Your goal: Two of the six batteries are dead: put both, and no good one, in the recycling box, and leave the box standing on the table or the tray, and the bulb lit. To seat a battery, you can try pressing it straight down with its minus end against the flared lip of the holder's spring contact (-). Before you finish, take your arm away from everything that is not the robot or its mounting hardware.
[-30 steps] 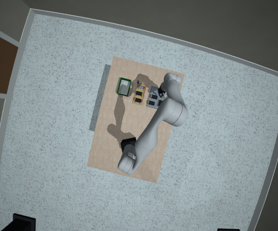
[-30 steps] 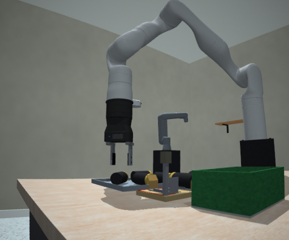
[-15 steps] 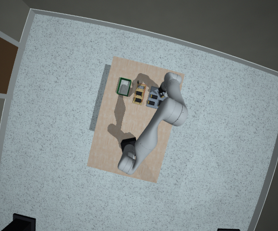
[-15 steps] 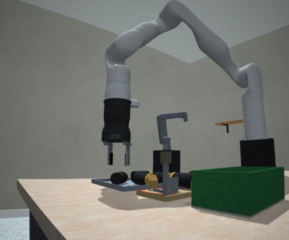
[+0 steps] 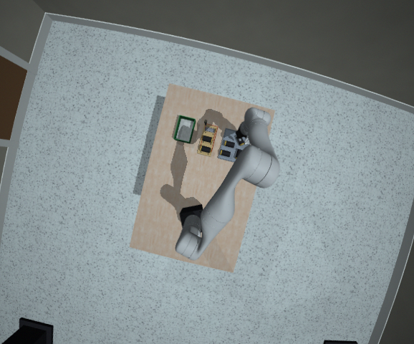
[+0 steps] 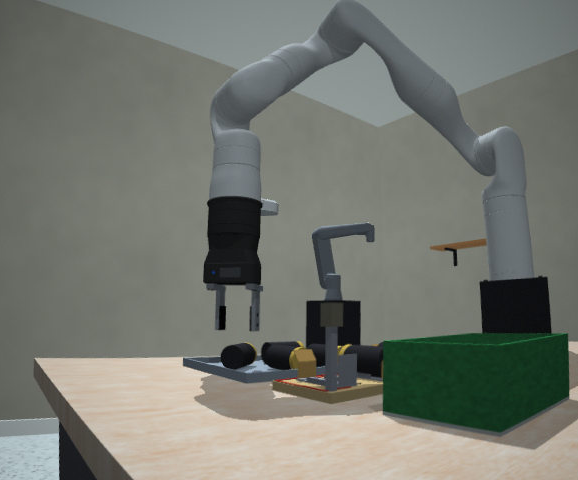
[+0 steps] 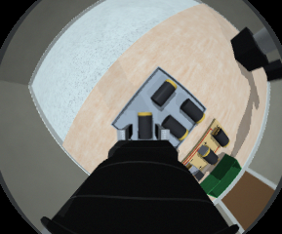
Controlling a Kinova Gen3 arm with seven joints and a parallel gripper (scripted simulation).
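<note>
Right now my hand is 70 mm above the grey tray, 40 mm past it and 30 mm to the right of it. Round my hand: green recycling box (360 mm to the left, 60 mm below, 10 mm ahead).
</note>
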